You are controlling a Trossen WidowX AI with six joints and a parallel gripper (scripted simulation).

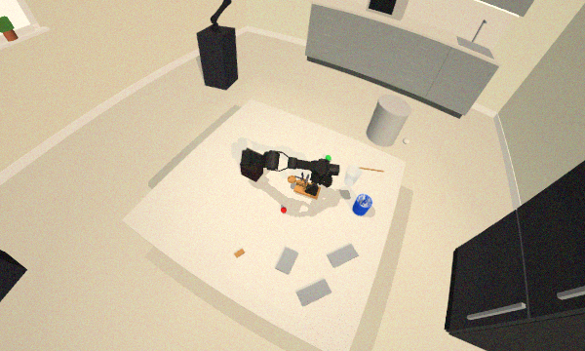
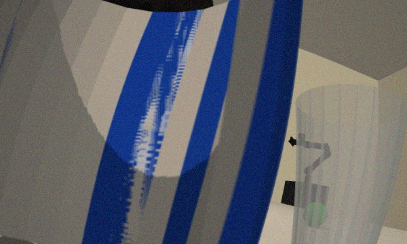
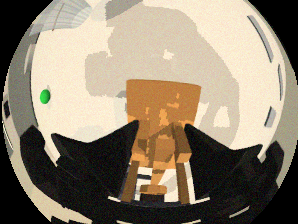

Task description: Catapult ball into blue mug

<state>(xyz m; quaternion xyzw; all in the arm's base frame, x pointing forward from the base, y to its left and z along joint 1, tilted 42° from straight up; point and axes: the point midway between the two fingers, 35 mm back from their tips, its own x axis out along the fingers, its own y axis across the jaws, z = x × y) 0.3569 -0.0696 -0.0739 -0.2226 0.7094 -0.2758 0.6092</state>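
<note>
Now: the red ball 11 cm behind my gripper tip, 17 cm to the right of it and 3 cm below it. Also, from my gripper tip: clear glass (20 cm ahead, 16 cm to the left, 2 cm below); then blue striped mug (29 cm ahead, 1 cm to the right, 2 cm below); then wooden catapult (6 cm behind, 2 cm to the left, 2 cm above).
</note>
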